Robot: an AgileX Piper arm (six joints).
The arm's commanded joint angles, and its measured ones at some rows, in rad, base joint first. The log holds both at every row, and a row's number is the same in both.
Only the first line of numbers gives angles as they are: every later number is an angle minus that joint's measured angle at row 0.
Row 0, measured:
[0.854, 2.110, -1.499, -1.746, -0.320, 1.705]
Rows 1 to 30, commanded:
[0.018, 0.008, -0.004, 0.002, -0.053, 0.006]
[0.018, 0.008, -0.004, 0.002, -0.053, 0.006]
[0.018, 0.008, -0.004, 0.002, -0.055, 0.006]
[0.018, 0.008, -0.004, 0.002, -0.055, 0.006]
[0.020, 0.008, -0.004, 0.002, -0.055, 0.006]
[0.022, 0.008, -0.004, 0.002, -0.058, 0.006]
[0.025, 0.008, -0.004, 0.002, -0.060, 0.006]
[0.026, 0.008, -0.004, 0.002, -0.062, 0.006]
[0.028, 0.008, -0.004, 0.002, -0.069, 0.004]
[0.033, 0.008, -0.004, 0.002, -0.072, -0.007]
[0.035, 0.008, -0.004, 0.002, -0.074, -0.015]
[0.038, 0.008, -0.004, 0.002, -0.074, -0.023]
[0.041, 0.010, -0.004, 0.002, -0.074, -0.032]
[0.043, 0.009, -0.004, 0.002, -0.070, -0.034]
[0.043, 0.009, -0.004, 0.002, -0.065, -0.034]
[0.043, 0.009, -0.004, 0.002, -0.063, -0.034]
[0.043, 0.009, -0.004, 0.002, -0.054, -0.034]
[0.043, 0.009, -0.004, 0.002, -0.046, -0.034]
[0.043, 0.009, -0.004, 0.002, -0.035, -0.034]
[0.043, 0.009, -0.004, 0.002, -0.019, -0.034]
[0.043, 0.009, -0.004, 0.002, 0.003, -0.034]
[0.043, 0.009, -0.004, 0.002, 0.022, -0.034]
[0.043, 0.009, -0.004, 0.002, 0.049, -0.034]
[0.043, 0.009, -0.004, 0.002, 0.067, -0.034]
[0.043, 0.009, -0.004, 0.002, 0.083, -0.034]
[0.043, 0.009, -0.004, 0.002, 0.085, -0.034]
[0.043, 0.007, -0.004, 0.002, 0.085, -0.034]
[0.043, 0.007, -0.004, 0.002, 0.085, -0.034]
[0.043, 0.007, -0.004, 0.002, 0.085, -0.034]
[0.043, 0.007, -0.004, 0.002, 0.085, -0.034]
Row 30, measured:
[0.037, 0.003, 0.000, -0.006, 0.089, -0.043]
